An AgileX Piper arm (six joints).
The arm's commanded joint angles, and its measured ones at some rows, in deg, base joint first. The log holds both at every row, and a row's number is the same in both.
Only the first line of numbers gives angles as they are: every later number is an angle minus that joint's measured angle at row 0.
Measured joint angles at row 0:
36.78 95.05 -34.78 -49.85 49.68 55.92
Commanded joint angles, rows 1 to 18:
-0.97 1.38 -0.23 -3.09 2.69 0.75
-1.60 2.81 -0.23 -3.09 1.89 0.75
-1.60 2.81 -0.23 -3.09 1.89 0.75
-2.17 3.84 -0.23 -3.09 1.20 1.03
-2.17 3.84 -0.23 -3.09 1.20 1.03
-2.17 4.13 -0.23 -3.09 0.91 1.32
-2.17 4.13 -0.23 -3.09 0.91 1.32
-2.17 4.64 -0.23 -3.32 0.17 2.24
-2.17 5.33 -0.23 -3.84 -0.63 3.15
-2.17 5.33 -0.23 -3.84 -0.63 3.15
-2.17 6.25 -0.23 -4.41 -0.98 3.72
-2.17 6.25 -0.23 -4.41 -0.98 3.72
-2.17 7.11 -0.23 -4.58 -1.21 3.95
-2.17 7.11 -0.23 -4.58 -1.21 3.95
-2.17 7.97 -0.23 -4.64 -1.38 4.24
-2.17 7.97 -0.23 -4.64 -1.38 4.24
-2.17 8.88 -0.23 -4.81 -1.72 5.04
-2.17 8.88 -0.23 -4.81 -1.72 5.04
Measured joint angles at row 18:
-1.94 7.91 -0.06 -2.29 -4.24 3.44
